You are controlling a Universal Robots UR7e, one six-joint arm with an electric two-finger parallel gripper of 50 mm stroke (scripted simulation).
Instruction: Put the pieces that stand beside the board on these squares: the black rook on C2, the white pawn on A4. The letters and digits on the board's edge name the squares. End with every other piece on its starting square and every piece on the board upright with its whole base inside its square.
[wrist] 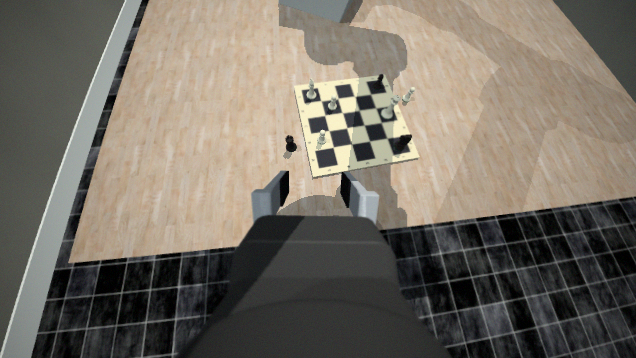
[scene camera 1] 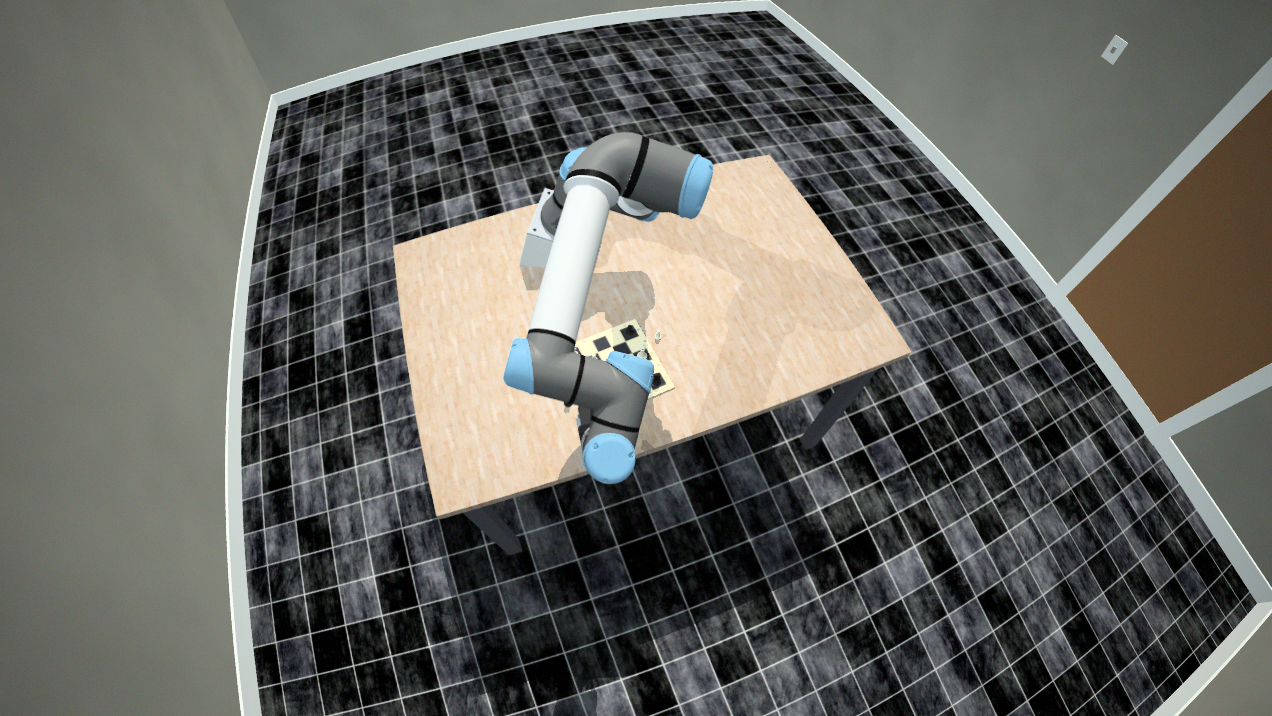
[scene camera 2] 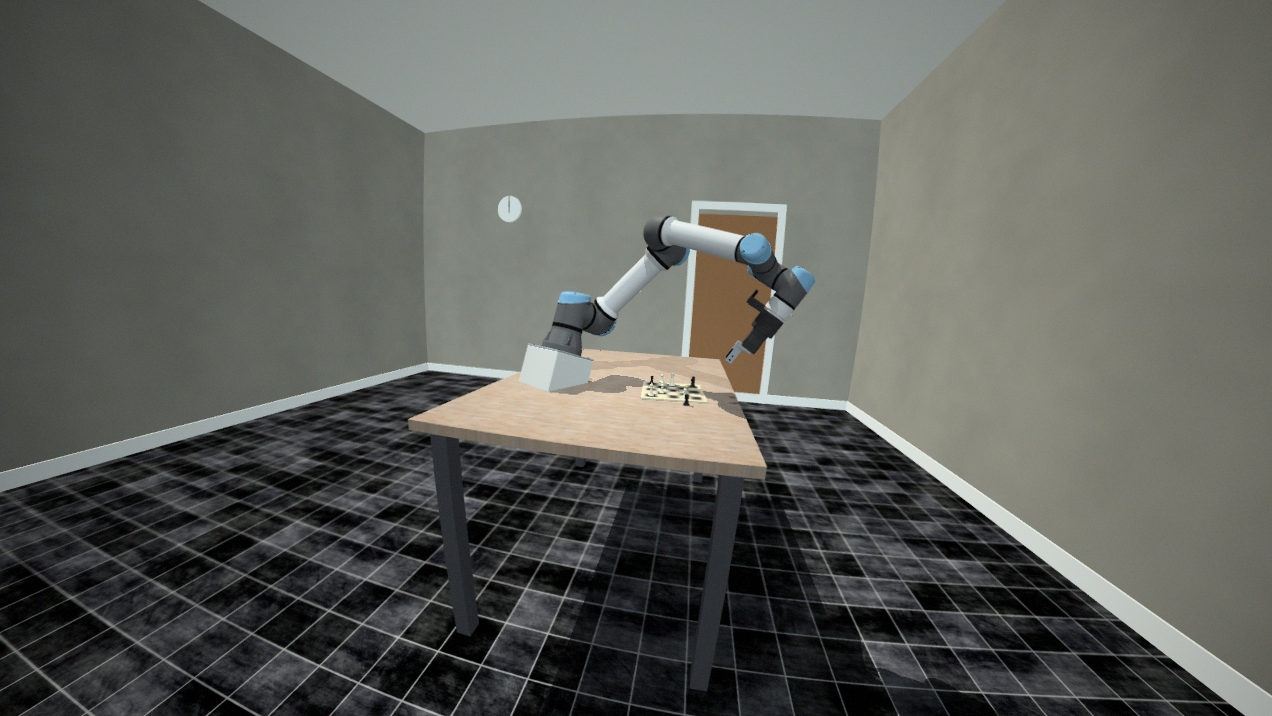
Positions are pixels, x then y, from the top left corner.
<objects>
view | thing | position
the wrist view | my gripper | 315,182
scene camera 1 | chessboard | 614,339
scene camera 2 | my gripper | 728,360
</objects>
